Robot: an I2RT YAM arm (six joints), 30 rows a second.
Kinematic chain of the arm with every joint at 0, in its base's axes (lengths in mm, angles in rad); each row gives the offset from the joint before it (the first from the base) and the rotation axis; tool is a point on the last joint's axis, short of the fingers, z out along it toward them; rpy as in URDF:
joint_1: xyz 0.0 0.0 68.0 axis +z
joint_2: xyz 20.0 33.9 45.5 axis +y
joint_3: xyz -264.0 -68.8 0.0 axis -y
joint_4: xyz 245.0 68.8 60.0 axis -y
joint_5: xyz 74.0 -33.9 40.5 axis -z
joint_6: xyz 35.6 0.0 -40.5 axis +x
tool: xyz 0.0 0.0 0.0 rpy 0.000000 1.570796 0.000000
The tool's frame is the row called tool.
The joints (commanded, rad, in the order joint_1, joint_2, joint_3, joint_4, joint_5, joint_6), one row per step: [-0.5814, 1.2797, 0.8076, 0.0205, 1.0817, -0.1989]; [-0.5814, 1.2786, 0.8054, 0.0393, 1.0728, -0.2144]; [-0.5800, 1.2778, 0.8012, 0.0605, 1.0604, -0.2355]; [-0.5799, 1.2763, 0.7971, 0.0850, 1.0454, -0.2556]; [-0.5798, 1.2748, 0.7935, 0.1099, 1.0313, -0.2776]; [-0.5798, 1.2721, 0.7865, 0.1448, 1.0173, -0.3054]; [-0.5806, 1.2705, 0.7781, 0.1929, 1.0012, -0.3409]
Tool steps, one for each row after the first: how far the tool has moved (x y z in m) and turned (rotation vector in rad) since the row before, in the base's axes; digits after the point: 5 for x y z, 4 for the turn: [0.00058, -0.00020, 0.00098, -0.0046, -0.0018, 0.0112]; [0.00088, 0.00013, 0.00042, -0.0031, 0.0029, 0.0169]; [0.00073, -0.00013, 0.00091, -0.0051, -0.0019, 0.0178]; [0.00073, -0.00014, 0.00116, -0.0064, -0.0004, 0.0174]; [0.00051, -0.00003, 0.00124, -0.0110, -0.0010, 0.0182]; [0.00073, -0.00038, 0.00170, -0.0169, -0.0023, 0.0204]
